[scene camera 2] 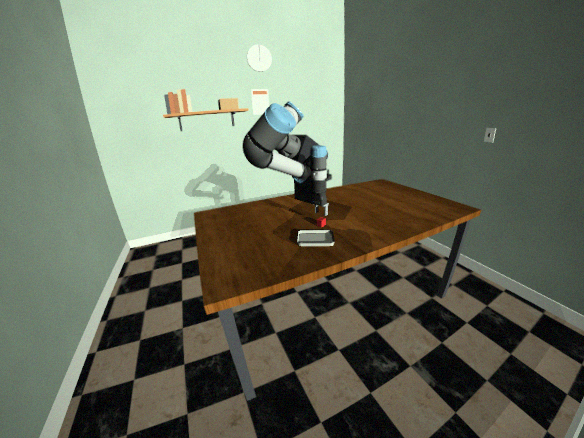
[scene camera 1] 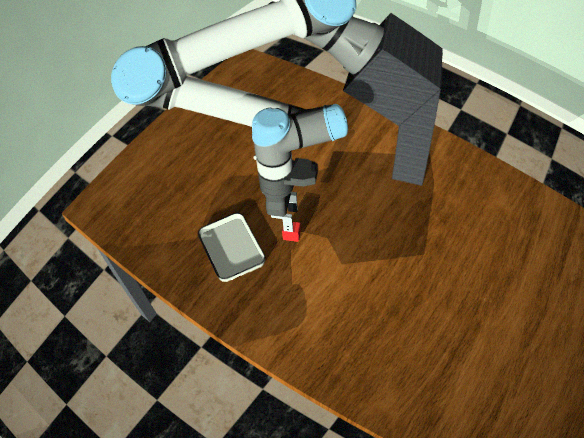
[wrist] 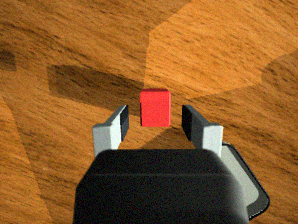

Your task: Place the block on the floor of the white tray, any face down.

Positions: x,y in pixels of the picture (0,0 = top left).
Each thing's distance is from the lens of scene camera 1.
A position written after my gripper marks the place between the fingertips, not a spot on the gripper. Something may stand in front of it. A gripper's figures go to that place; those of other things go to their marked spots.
my gripper (scene camera 1: pixel 290 220): 130 cm
white tray (scene camera 1: pixel 229 243): 136 cm
